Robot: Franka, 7 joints.
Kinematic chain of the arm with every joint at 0, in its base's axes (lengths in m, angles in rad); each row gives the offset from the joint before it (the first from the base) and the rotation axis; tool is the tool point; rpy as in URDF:
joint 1: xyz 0 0 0.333 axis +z
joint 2: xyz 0 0 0 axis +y
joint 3: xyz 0 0 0.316 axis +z
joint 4: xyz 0.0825 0 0 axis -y
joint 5: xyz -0.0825 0 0.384 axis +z
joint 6: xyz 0 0 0 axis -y
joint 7: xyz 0.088 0 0 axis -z
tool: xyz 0 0 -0.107 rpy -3.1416 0 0
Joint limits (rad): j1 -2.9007..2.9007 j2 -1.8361..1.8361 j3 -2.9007..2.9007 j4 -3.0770..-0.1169 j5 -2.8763..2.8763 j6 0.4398..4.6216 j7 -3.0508..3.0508
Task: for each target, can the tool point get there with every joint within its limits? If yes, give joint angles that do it. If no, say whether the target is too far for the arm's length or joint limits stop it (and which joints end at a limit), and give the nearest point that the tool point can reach.
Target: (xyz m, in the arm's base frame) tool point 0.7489 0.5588 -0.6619
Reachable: no: too far | nearest point 0.4894 0.3652 -0.2480 | short by 0.526 m
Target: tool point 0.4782 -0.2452 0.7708
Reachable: yes | joints -0.2409 0.2037 -0.5430 -1.4149 2.1881 0.8096 -1.9725
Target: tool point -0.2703 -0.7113 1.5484
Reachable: no: too far | nearest point -0.1617 -0.4256 1.0601 | short by 0.576 m
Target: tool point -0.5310 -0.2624 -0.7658
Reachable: no: too far | nearest point -0.4033 -0.1993 -0.3340 | short by 0.455 m
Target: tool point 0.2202 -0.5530 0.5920
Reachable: yes | joints 1.5055 -0.2597 -2.3704 -1.6697 -1.8007 1.0813 -0.8413
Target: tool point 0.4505 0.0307 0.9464
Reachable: yes | joints -1.1744 -0.2428 0.9145 -1.4628 -0.2739 3.4758 -1.9489
